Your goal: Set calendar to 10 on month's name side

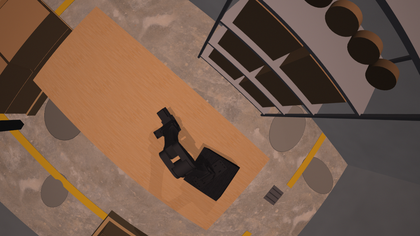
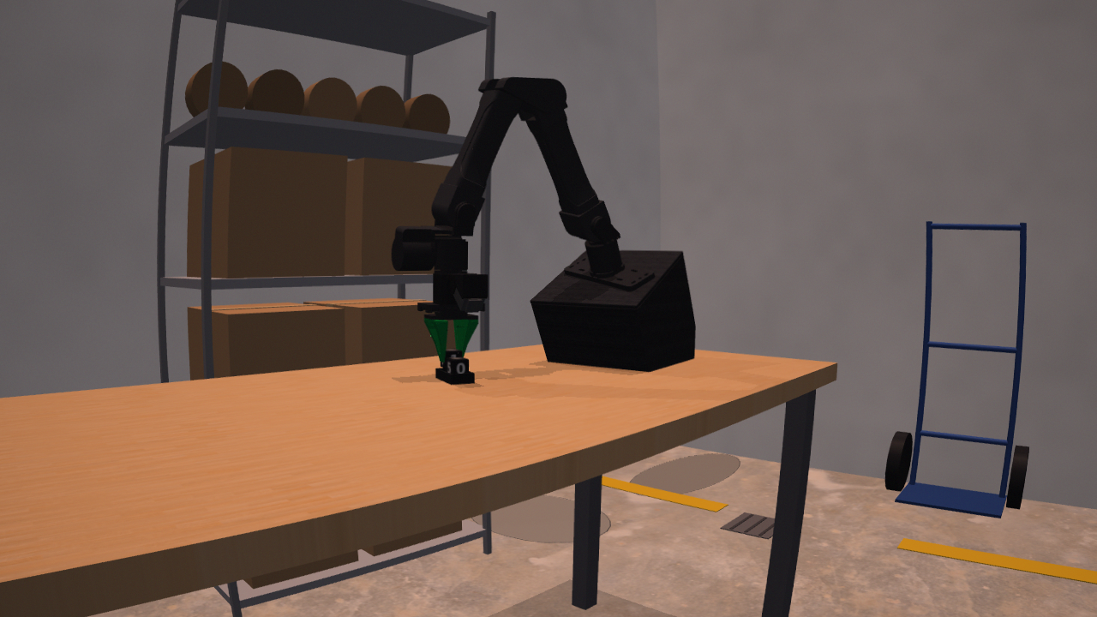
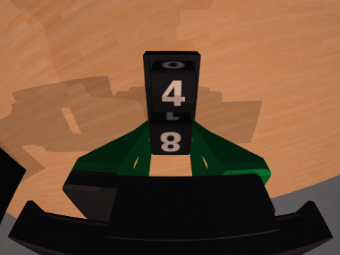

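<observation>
Right now the black tray is 30 mm below my hand and 20 mm to the left of it.
</observation>
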